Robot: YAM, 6 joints.
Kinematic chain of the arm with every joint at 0, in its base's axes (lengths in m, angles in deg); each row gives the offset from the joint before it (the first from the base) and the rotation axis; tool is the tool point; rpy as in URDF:
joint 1: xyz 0 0 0.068 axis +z
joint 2: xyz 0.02 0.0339 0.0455 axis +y
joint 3: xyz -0.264 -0.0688 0 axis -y
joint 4: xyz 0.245 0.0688 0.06 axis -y
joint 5: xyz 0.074 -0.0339 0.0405 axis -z
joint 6: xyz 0.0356 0 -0.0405 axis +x
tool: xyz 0 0 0 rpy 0 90 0
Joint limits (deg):
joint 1: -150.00..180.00
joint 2: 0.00..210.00
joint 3: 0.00..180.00
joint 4: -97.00..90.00
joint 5: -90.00..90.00
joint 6: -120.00..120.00
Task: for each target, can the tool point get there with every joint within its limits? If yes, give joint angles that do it. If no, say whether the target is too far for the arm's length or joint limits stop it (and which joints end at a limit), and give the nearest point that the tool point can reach.
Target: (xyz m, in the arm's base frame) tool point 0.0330 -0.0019 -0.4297
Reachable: no: joint limits stop it (at a limit: joint 2) | nearest point 0.0805 -0.0046 -0.3390 | short by 0.102 m
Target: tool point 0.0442 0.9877 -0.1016
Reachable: no: too far | nearest point 0.0282 0.6303 -0.0222 | short by 0.366 m
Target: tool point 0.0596 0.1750 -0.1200
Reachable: yes | joints 81.20 176.01 69.54 -73.60 64.34 -76.33
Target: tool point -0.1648 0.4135 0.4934
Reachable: yes | joints -72.28 32.35 148.39 34.52 60.85 -6.52
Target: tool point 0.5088 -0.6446 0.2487
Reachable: no: too far | nearest point 0.3947 -0.5001 0.2176 | short by 0.187 m
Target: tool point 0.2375 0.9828 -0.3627
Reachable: no: too far | nearest point 0.1372 0.5678 -0.1575 | short by 0.474 m
